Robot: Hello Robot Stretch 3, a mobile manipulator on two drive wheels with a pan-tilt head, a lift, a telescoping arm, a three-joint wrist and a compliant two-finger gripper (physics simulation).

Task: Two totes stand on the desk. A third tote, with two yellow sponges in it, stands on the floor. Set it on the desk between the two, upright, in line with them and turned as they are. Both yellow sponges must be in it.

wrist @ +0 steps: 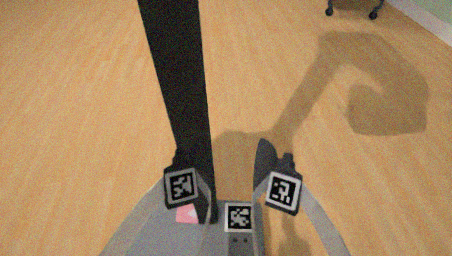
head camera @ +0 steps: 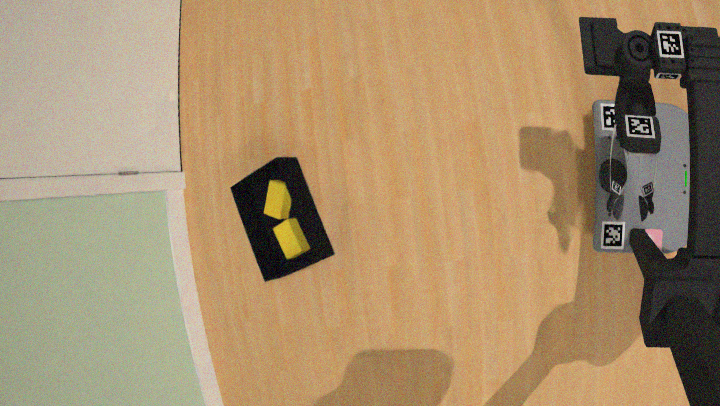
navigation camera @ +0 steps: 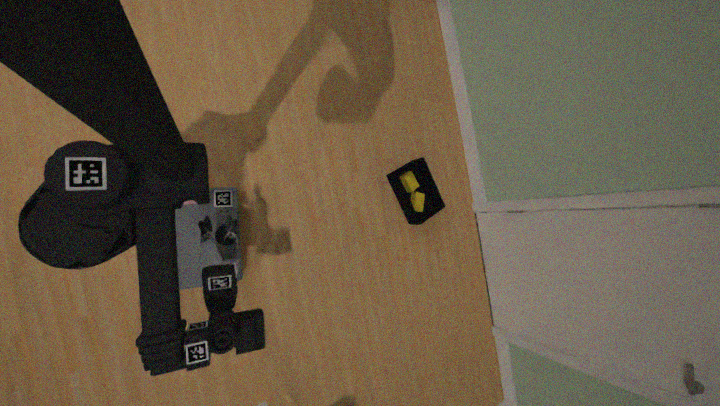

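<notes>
The black tote [head camera: 315, 221] [navigation camera: 431, 194] stands upright on the wooden floor, near the wall and turned at an angle to it. Two yellow sponges lie inside it end to end: one sponge [head camera: 277, 199] [navigation camera: 417, 201] lies beside the other sponge [head camera: 291, 239] [navigation camera: 408, 181]. My gripper [head camera: 630, 204] [navigation camera: 215, 229] [wrist: 233, 155] is open, with its two fingers apart and no object between them. It hangs over my own grey base, well away from the tote. The desk and the two other totes do not show in these views.
A green wall [head camera: 85, 297] [navigation camera: 594, 100] and a white door [head camera: 85, 85] [navigation camera: 594, 272] stand behind the tote. My grey base [head camera: 670, 201] [navigation camera: 191, 267] [wrist: 165, 240] is below the gripper. Dark legs on casters [wrist: 373, 15] show at the wrist view's top right.
</notes>
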